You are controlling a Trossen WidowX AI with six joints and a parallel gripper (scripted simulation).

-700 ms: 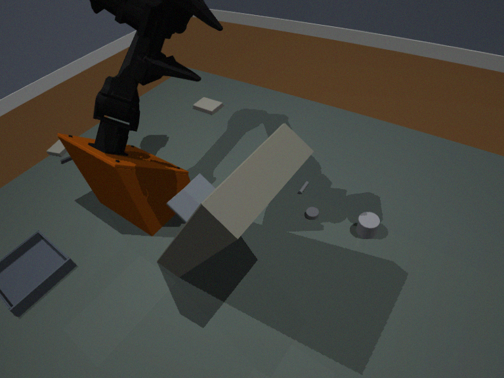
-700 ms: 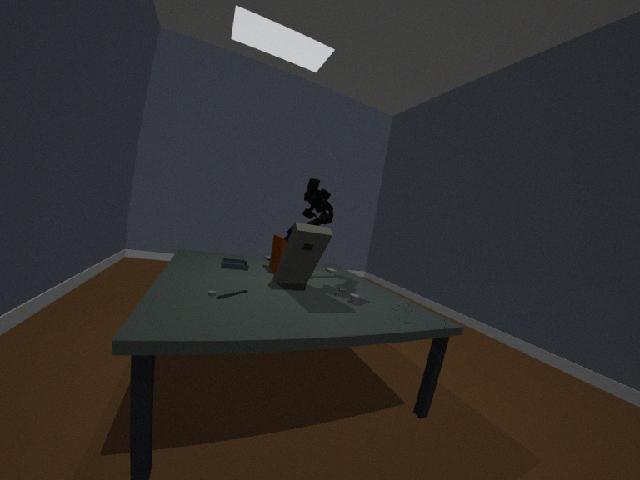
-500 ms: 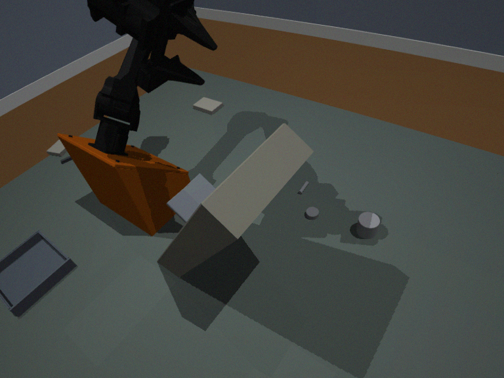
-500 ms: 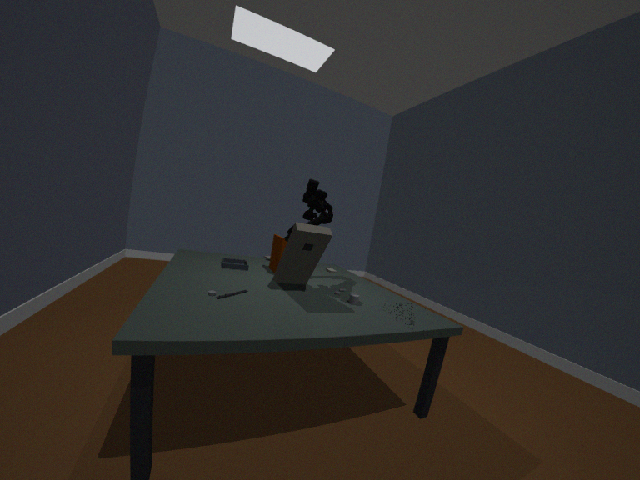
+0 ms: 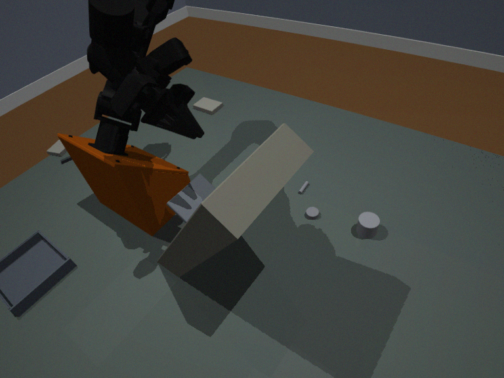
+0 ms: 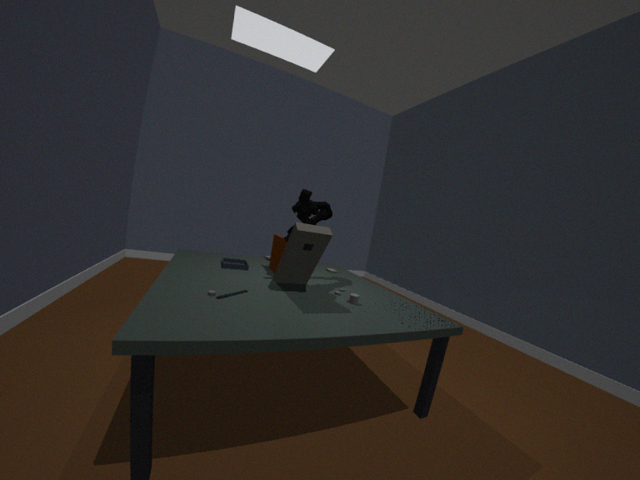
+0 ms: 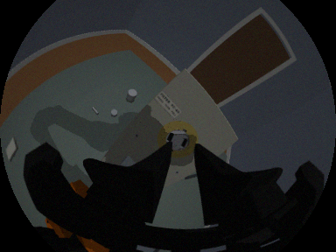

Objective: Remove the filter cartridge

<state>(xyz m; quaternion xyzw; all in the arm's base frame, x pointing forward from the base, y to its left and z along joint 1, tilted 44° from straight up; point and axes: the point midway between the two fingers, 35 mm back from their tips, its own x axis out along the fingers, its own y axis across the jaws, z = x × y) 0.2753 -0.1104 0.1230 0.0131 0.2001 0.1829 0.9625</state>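
Now: the round filter cartridge 6 cm ahead of my gripper tip, 2 cm to the right of it and 8 cm below it. From my gripper tip the other things lie so: beige service panel (2 cm ahead, 2 cm to the right, 15 cm below); pin (5 cm ahead, 25 cm to the left, 32 cm below); dark tray (38 cm behind, 28 cm to the right, 32 cm below).
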